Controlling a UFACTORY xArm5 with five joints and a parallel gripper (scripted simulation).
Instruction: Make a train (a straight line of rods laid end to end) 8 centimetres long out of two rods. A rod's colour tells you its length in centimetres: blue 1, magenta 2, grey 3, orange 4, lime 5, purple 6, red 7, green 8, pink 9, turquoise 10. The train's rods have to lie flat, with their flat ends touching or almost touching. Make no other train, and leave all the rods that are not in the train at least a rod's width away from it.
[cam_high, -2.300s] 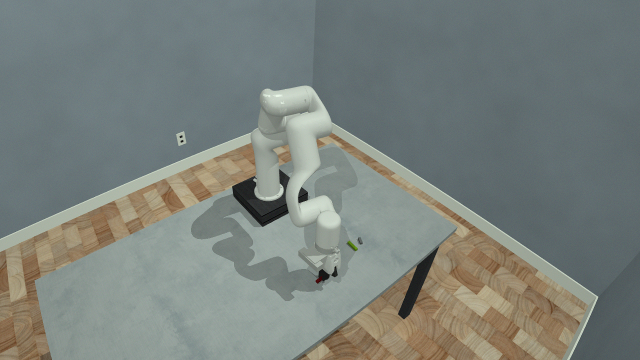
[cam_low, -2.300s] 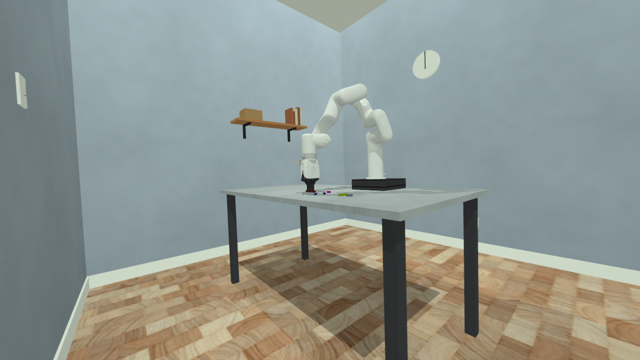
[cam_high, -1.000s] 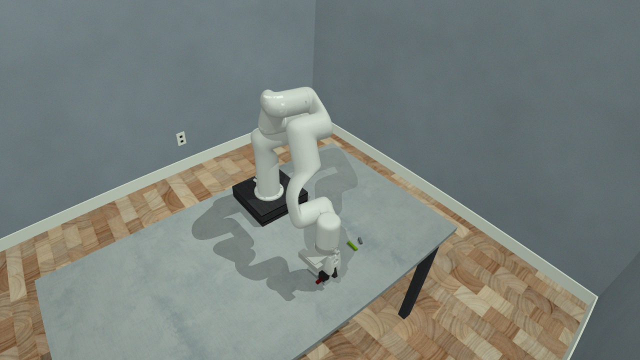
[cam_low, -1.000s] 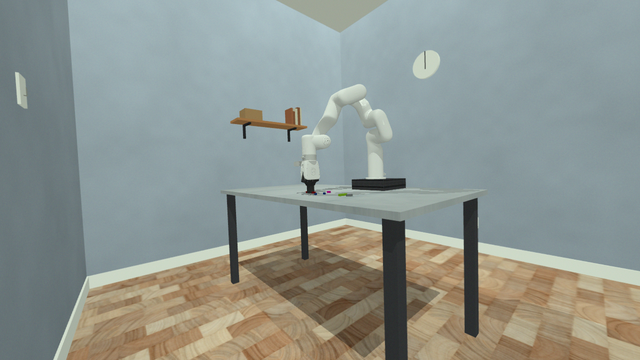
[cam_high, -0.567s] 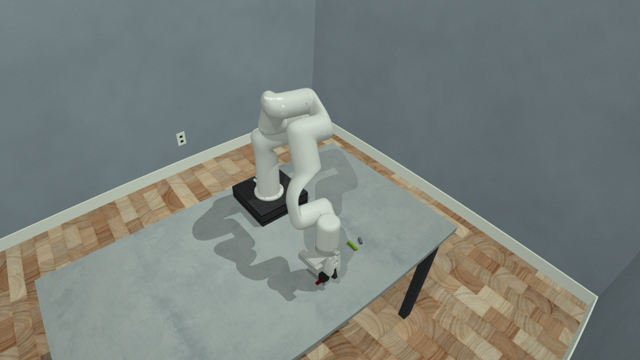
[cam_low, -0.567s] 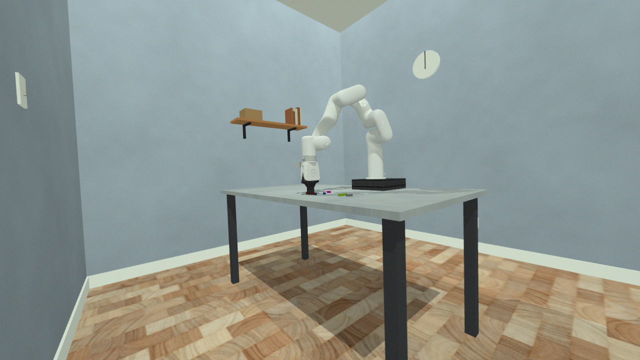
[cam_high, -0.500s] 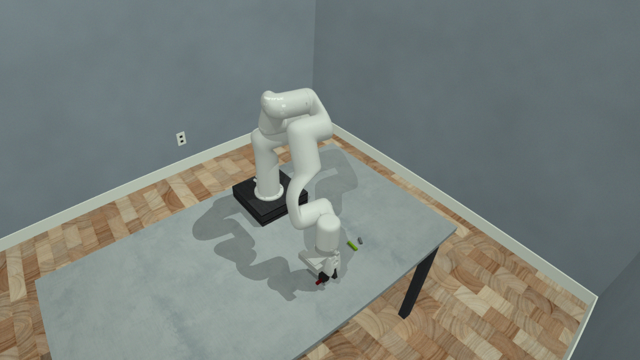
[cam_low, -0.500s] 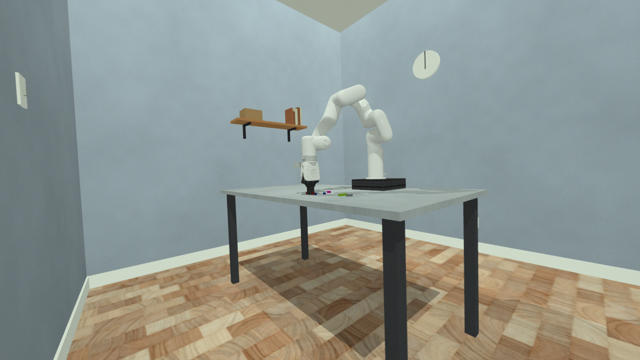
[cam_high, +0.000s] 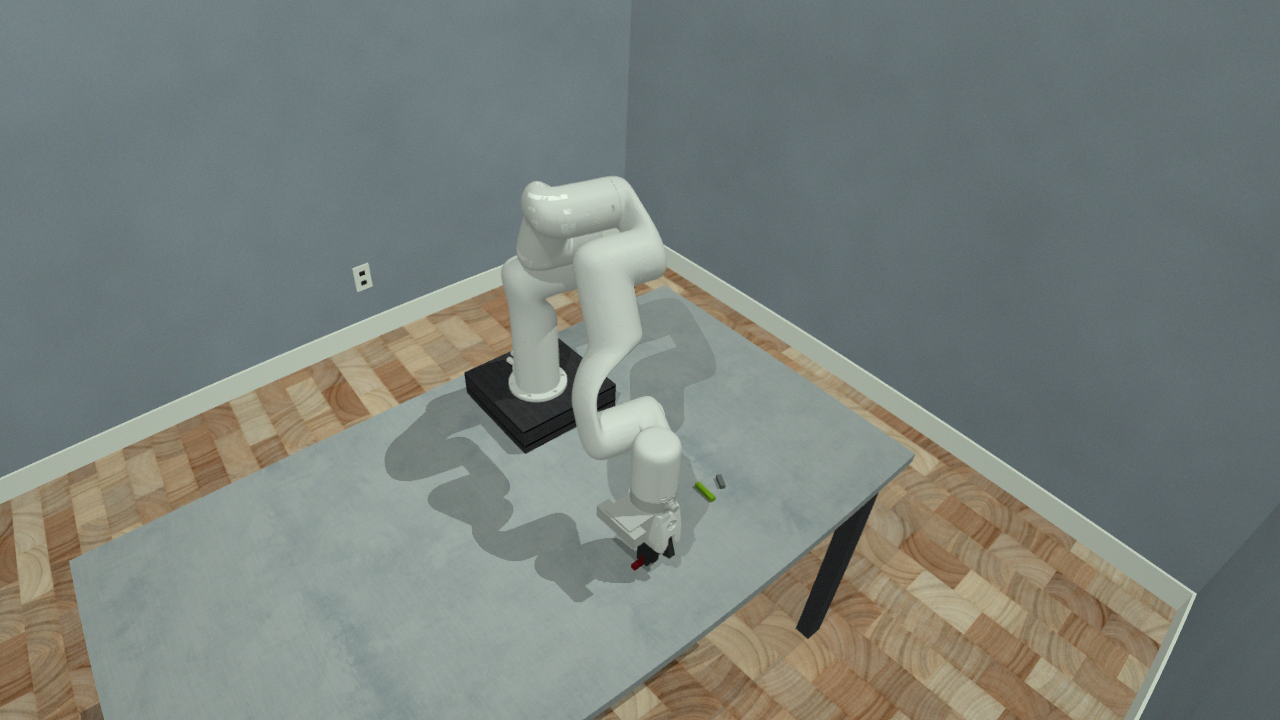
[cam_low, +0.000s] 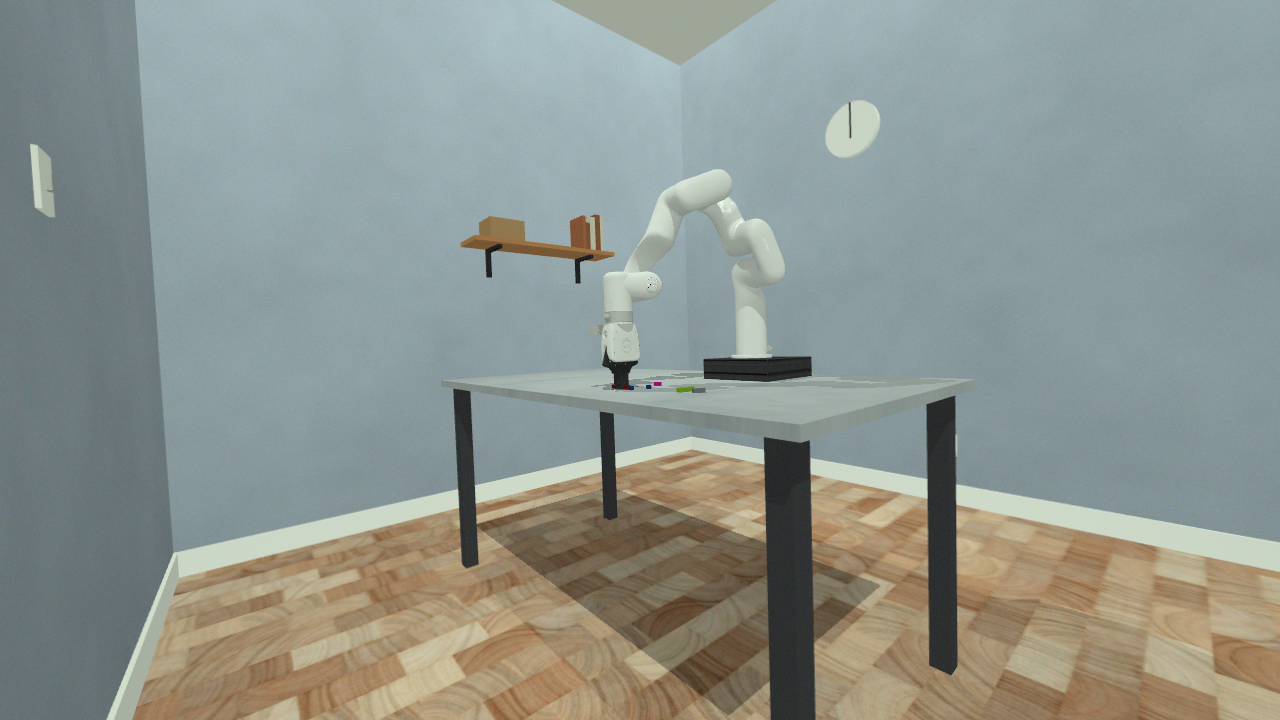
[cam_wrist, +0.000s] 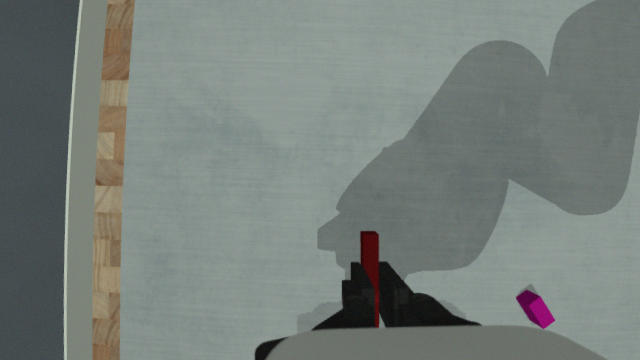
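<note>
The red rod lies 20 mm below my hand. Also, from my hand: lime rod: 20 mm behind, 200 mm to the left, 20 mm below; then magenta rod: 110 mm behind, 30 mm to the left, 20 mm below; then grey rod: 20 mm behind, 240 mm to the left, 20 mm below.
</note>
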